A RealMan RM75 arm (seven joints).
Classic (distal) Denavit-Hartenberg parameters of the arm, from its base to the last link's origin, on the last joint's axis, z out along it. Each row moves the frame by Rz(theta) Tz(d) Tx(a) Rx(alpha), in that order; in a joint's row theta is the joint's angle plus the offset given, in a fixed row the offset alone. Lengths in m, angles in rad.
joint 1: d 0.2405, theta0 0, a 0, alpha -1.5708
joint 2: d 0, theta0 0, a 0, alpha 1.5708
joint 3: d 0.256, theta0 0, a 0, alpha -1.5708
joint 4: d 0, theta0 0, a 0, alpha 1.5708
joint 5: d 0.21, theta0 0, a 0, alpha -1.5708
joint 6: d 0, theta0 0, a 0, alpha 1.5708
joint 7: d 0.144, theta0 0, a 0, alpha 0
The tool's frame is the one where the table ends.
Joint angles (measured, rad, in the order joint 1, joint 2, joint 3, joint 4, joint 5, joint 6, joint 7), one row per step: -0.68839 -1.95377 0.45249 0.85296 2.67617 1.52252 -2.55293; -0.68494 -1.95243 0.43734 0.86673 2.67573 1.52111 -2.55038; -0.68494 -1.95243 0.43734 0.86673 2.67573 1.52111 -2.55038; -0.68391 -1.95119 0.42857 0.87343 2.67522 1.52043 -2.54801; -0.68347 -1.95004 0.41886 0.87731 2.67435 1.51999 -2.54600; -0.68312 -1.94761 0.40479 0.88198 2.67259 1.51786 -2.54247; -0.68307 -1.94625 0.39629 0.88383 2.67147 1.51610 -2.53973; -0.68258 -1.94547 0.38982 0.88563 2.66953 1.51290 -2.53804; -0.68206 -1.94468 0.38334 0.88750 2.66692 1.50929 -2.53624; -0.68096 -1.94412 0.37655 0.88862 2.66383 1.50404 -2.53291
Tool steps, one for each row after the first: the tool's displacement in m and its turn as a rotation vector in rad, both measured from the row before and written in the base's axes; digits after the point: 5 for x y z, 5 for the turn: -0.00147 0.00020 0.00520 0.02222 0.00166 0.00116; 0.00000 0.00000 0.00000 0.00000 0.00000 0.00000; -0.00060 0.00030 0.00295 0.01209 0.00075 -0.00062; -0.00054 0.00020 0.00233 0.01079 -0.00207 0.00043; -0.00087 0.00053 0.00363 0.01687 -0.00230 0.00004; -0.00054 0.00032 0.00196 0.00977 -0.00157 -0.00029; -0.00053 0.00038 0.00160 0.00976 -0.00120 0.00009; -0.00049 0.00045 0.00167 0.01047 -0.00138 -0.00024; -0.00081 0.00039 0.00154 0.01139 -0.00101 -0.00067
